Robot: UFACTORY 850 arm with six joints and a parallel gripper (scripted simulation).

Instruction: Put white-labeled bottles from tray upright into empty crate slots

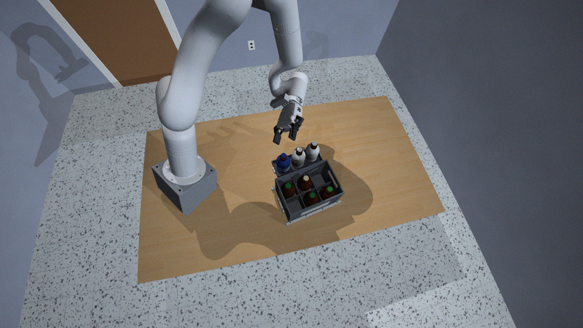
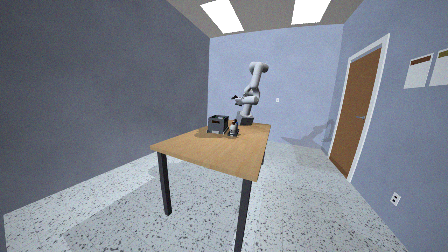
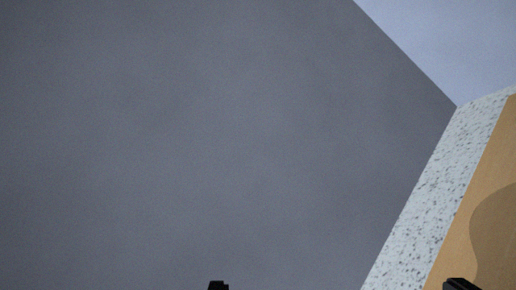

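The blue-labeled bottle is 29 cm below my hand, 4 cm to the left of it and 1 cm ahead of it. Round my hand: crate (29 cm below, 16 cm to the right, 8 cm ahead); dark tray (36 cm below, 10 cm ahead, 5 cm to the left).
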